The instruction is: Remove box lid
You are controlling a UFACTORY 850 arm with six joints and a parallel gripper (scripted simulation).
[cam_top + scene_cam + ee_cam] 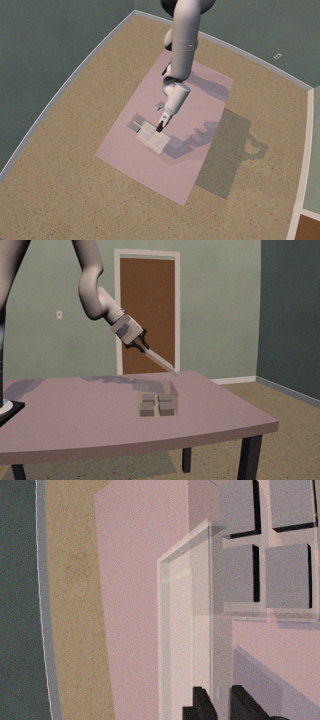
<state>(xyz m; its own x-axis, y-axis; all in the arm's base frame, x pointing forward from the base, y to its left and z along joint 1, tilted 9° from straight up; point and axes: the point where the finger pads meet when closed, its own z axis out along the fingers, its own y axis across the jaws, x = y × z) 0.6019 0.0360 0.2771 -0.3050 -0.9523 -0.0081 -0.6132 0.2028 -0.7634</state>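
My hand is 60 mm short of the see-through lid, 30 mm to the left of it and 50 mm above it. From my hand the other things lie so: clear plastic box 150 mm to the right, 180 mm below.
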